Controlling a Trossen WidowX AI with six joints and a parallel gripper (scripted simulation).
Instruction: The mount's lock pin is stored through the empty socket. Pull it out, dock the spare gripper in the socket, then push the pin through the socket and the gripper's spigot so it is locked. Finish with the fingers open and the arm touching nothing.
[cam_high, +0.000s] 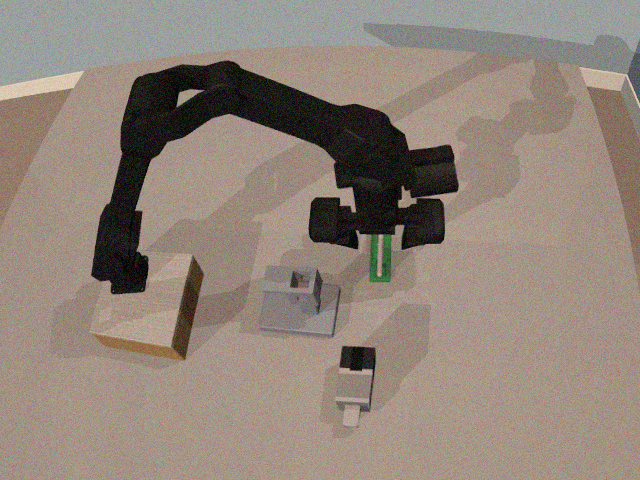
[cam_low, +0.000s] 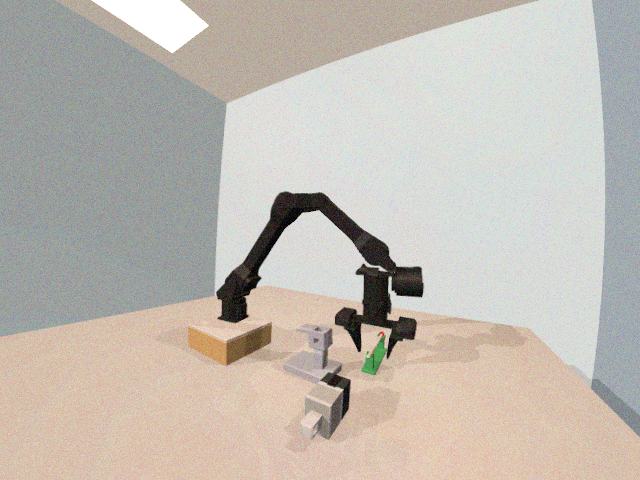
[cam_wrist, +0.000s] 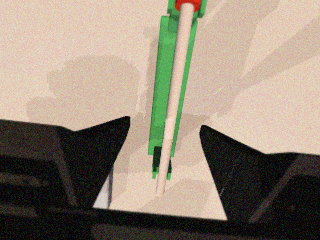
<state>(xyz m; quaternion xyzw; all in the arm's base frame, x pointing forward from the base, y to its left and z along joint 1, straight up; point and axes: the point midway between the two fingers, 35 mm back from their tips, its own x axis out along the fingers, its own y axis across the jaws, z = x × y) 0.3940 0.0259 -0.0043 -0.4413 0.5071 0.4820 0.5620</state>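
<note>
My gripper tip is now 20 mm to the right of the green pin holder. From my gripper tip the other things lie so: spare gripper: 60 mm behind, 230 mm to the right; then grey mount: 120 mm behind, 80 mm to the right, 30 mm above.
</note>
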